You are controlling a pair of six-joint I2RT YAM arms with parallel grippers.
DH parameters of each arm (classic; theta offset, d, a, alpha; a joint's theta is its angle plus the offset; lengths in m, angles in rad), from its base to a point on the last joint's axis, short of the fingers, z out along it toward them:
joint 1: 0 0.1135 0.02 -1.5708
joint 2: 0 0 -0.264 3.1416
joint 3: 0.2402 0 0.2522 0
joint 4: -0.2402 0 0.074 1.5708
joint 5: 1.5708 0 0 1.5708
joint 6: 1.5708 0.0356 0 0
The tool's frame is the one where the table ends.
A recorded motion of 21 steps. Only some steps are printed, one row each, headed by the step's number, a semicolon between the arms.
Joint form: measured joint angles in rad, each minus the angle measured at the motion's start. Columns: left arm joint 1, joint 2, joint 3, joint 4, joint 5, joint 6; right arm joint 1, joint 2, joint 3, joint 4, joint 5, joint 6.
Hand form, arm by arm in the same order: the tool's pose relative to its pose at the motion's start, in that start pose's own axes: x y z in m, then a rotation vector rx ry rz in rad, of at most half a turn. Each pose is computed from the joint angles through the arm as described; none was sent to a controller.
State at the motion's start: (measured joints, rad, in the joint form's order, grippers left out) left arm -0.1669 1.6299 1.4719 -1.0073 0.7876 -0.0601; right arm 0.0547 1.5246 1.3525 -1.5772 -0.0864 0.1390
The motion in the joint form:
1: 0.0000 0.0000 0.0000 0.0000 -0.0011 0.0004; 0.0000 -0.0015 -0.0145 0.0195 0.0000 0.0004
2: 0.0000 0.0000 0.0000 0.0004 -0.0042 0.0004; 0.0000 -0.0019 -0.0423 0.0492 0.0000 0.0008
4: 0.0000 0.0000 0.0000 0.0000 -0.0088 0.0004; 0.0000 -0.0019 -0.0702 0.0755 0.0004 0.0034
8: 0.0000 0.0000 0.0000 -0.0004 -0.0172 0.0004; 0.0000 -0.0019 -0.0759 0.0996 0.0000 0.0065
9: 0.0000 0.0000 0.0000 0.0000 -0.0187 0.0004; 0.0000 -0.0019 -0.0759 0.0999 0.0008 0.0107
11: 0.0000 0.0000 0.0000 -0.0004 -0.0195 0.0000; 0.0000 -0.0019 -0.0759 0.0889 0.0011 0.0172
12: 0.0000 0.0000 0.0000 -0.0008 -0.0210 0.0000; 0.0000 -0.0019 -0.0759 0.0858 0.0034 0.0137
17: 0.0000 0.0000 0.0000 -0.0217 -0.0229 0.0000; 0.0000 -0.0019 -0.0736 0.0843 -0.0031 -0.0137
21: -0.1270 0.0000 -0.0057 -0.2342 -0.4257 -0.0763; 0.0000 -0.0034 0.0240 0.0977 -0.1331 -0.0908
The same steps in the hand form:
1: 0.0000 0.0000 0.0000 -0.0011 -0.0001 0.0004; -0.0011 -0.0001 0.0033 -0.0009 -0.0064 -0.0002
2: 0.0000 0.0001 0.0000 -0.0042 -0.0005 0.0007; -0.0029 -0.0005 0.0100 -0.0012 -0.0087 0.0000
4: 0.0000 0.0003 0.0000 -0.0088 -0.0005 0.0004; -0.0041 -0.0009 0.0169 -0.0006 -0.0072 0.0028
8: 0.0000 0.0006 0.0000 -0.0172 -0.0007 0.0001; -0.0064 -0.0007 0.0183 -0.0036 -0.0252 0.0043
9: 0.0000 0.0007 0.0000 -0.0187 -0.0011 0.0004; -0.0064 -0.0007 0.0183 -0.0029 -0.0257 0.0085
11: 0.0000 0.0007 0.0000 -0.0195 -0.0009 -0.0003; -0.0052 -0.0009 0.0183 -0.0011 -0.0148 0.0159
12: 0.0000 0.0008 0.0000 -0.0210 -0.0007 -0.0006; -0.0049 -0.0010 0.0183 0.0017 -0.0121 0.0127
17: 0.0021 0.0009 0.0000 -0.0238 0.0141 -0.0152; -0.0048 -0.0008 0.0177 -0.0047 -0.0120 -0.0148
21: 0.0305 -0.0130 0.0218 -0.4120 0.2300 -0.1028; -0.0101 0.0068 -0.0076 -0.1440 -0.1108 -0.1096

